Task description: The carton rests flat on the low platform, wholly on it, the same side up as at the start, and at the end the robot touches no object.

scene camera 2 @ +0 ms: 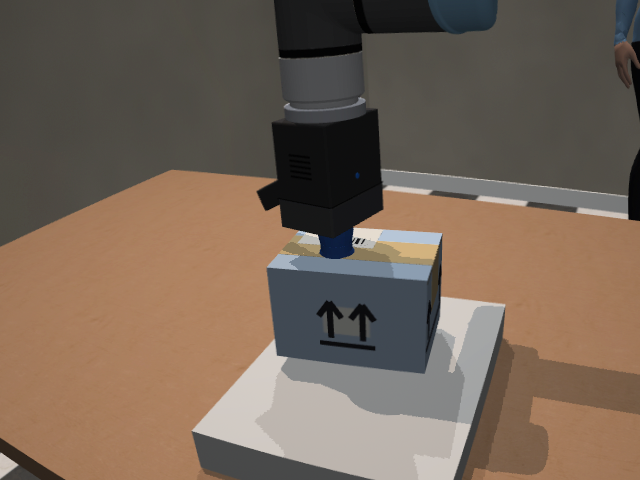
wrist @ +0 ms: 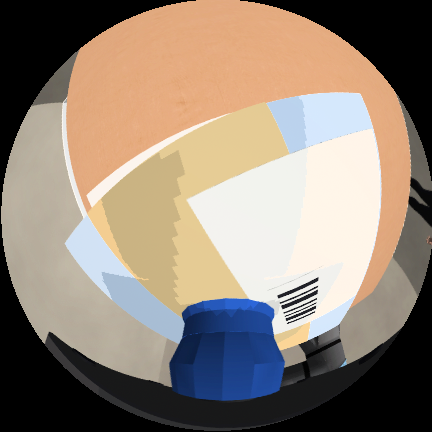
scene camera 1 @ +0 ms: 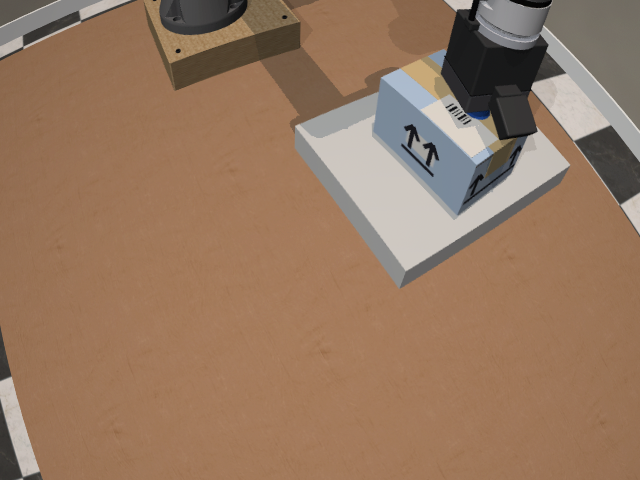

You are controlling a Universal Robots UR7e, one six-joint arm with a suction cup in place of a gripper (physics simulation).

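Pixels of known places: hand at its tool point: [scene camera 2: 337, 262] [wrist: 228, 294] [scene camera 1: 474, 116]; arm's base at its link origin: [scene camera 1: 203, 8].
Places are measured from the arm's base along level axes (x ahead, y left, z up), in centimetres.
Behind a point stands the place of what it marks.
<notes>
The light blue carton [scene camera 1: 423, 139] @(x 41.6, y 20.4, z 6.2 cm) [scene camera 2: 351, 320] @(x 36.9, y 30.5, z 5.0 cm) [wrist: 330, 210], with tan tape, a white label and a barcode on top, is upright with its arrows pointing up. It is over the low whitish platform [scene camera 1: 361, 186] @(x 41.1, y 13.8, z -1.9 cm) [scene camera 2: 232, 418] @(x 42.4, y 42.2, z -1.9 cm) [wrist: 111, 181] @(x 45.0, y 39.9, z -1.8 cm), nearer one side of it. A narrow shaded strip along its lower edge in scene camera 1 suggests a small gap, but contact is hard to tell; its underside is hidden. My gripper [scene camera 1: 478, 114] [scene camera 2: 336, 252] [wrist: 228, 304], a blue suction cup, is pressed on the carton's top tape, and the carton hangs on it nearly level.
The wooden base block [scene camera 1: 232, 56] @(x 11.1, y 3.2, z -3.6 cm) of the arm stands behind the platform at the upper left in scene camera 1. The brown table [scene camera 1: 206, 310] @(x 49.9, y -7.3, z -6.7 cm) [scene camera 2: 129, 289] @(x 84.0, y 27.2, z -6.6 cm) surrounds the platform. A person's arm [scene camera 2: 625, 56] shows at the right edge of scene camera 2, beyond the table.
</notes>
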